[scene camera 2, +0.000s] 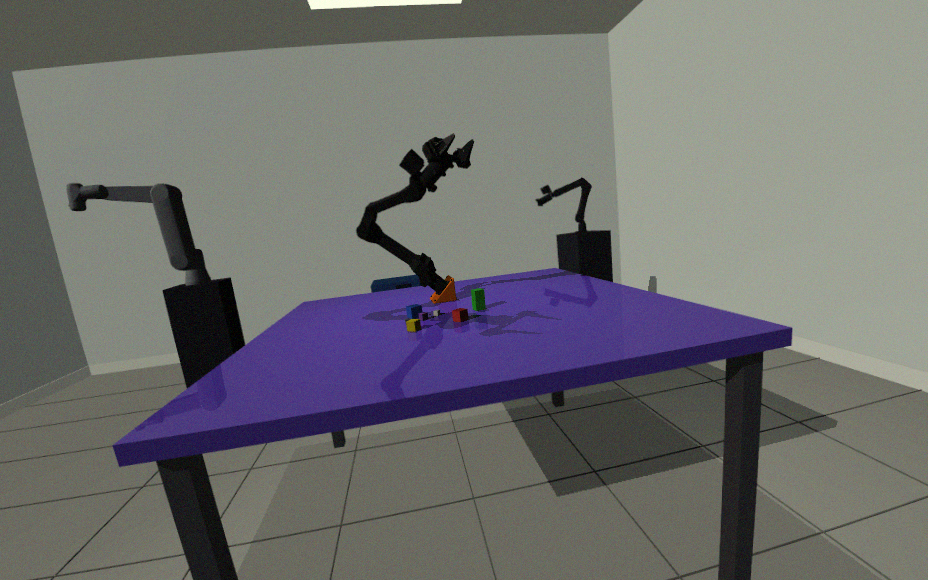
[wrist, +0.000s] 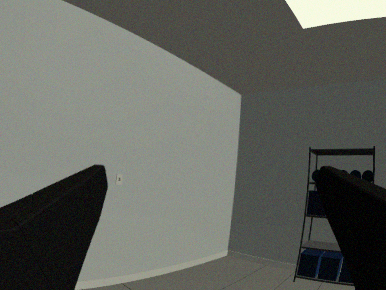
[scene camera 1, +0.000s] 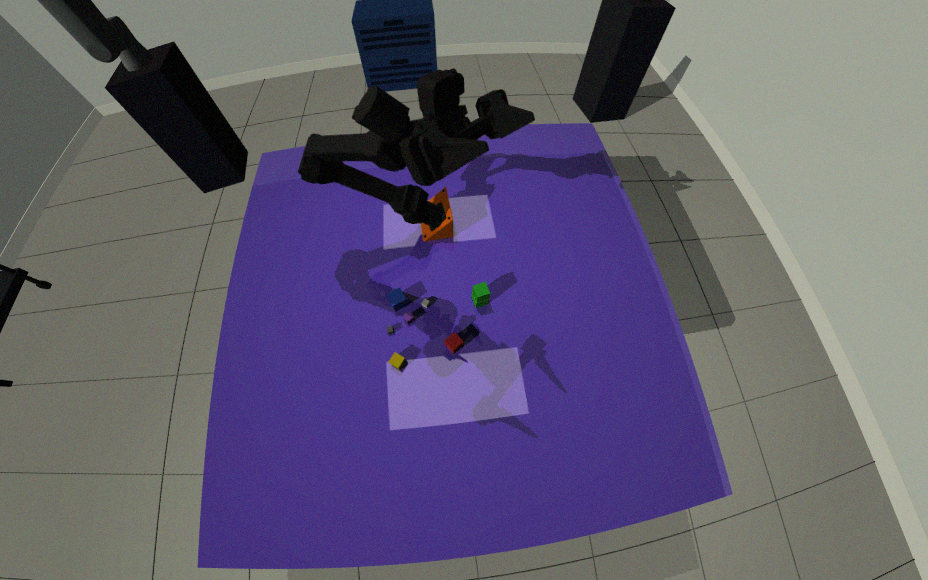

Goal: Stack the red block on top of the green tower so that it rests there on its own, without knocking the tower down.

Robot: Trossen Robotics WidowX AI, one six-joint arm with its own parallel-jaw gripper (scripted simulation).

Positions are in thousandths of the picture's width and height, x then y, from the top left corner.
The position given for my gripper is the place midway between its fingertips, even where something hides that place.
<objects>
My gripper shows in scene camera 2 (501, 237), in the wrist view (561, 616) and in scene camera 1 (551, 225).
</objects>
